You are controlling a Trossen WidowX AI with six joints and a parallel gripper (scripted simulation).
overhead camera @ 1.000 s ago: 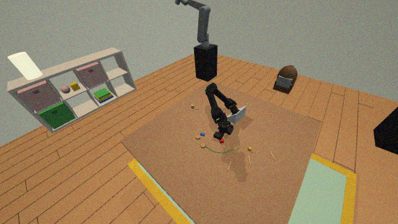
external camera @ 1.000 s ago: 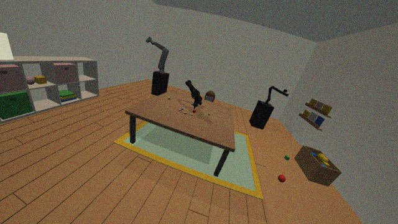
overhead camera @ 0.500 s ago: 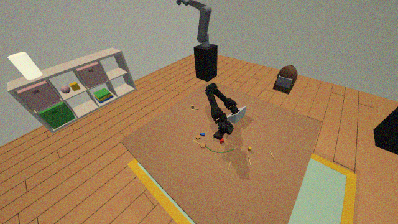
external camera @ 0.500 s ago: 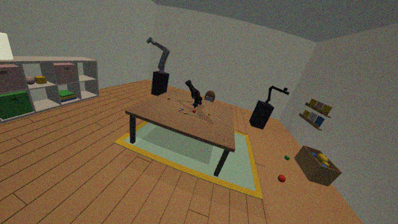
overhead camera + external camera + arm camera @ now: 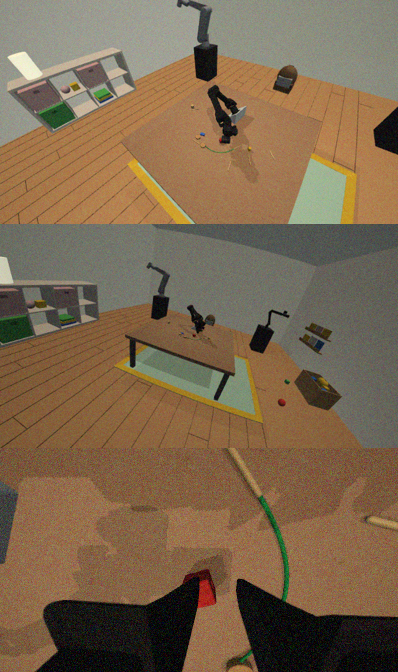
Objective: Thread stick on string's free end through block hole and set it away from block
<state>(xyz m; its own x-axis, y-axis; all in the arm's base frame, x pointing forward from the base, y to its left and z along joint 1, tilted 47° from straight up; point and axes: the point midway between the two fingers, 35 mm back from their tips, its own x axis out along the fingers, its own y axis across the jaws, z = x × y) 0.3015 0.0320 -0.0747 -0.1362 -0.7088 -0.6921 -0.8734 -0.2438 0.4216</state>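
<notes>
Now: the red block 4 cm to the right of my gripper tip and 5 cm below it. The rest, counted from my gripper tip: yellow-topped peg (6 cm behind, 18 cm to the left, 5 cm below); blue piece (3 cm ahead, 21 cm to the right, 6 cm below); thin wooden stick (2 cm behind, 9 cm to the left, 6 cm below).
</notes>
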